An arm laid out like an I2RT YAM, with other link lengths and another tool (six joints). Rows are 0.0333 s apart.
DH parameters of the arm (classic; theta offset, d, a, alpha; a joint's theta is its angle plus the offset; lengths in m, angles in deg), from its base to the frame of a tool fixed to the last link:
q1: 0 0.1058 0.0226 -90
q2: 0 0 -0.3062 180
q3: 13.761 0 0.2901 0
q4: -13.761 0.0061 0.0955 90
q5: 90 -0.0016 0 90
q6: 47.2 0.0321 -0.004 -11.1
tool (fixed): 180 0.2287 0 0
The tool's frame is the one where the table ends.
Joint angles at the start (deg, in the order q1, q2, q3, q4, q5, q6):
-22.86 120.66 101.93 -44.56 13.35 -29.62
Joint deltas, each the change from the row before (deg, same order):
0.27 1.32 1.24 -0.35 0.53 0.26
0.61 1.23 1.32 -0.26 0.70 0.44
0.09 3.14 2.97 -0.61 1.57 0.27
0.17 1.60 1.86 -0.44 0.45 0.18
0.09 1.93 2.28 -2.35 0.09 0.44
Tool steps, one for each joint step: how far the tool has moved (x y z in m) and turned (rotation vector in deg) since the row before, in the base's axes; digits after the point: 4 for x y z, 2 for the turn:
0.0036 -0.0008 -0.0046 -0.19 0.48 -0.19
0.0060 0.0014 -0.0029 -0.38 0.22 -0.08
0.0060 -0.0086 -0.0108 -0.94 1.14 -0.83
0.0055 -0.0023 -0.0038 -0.26 0.24 -0.18
-0.0026 0.0020 -0.0084 0.78 1.71 -0.33

